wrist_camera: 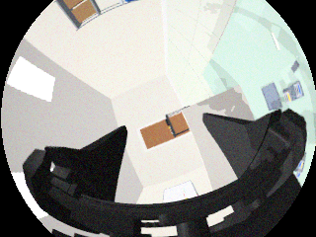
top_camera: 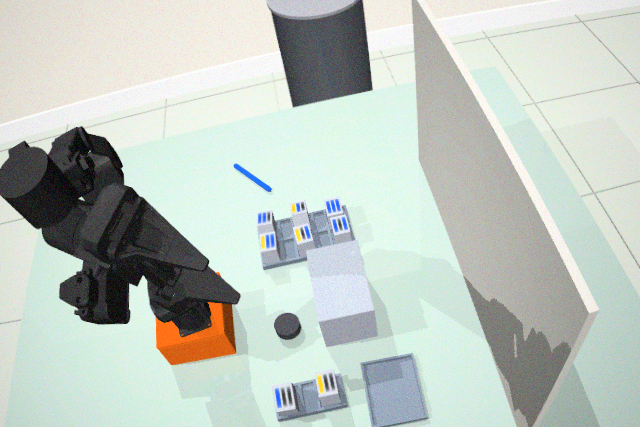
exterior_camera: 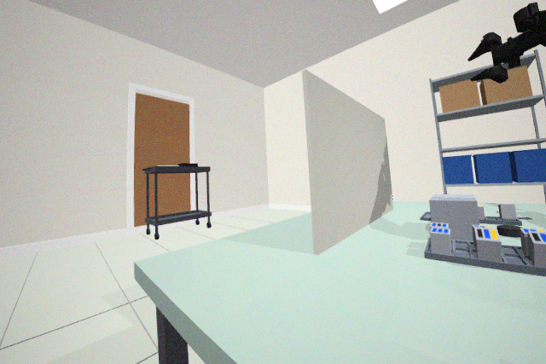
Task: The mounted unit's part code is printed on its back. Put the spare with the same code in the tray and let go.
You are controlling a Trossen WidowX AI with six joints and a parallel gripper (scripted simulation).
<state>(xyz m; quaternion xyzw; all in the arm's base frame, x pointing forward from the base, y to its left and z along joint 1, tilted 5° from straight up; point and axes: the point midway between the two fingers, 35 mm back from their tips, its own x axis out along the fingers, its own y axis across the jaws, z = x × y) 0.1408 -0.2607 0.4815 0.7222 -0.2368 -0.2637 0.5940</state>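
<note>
Now: the grey spare 130 mm ahead of my gripper tip, 500 mm to the left of it and 510 mm below it. The rest, counted from my gripper tip: holder (20 mm ahead, 110 mm to the left, 550 mm below); dark grey tray (170 mm ahead, 70 mm to the left, 550 mm below); tall panel (390 mm ahead, 230 mm to the left, 330 mm below).
</note>
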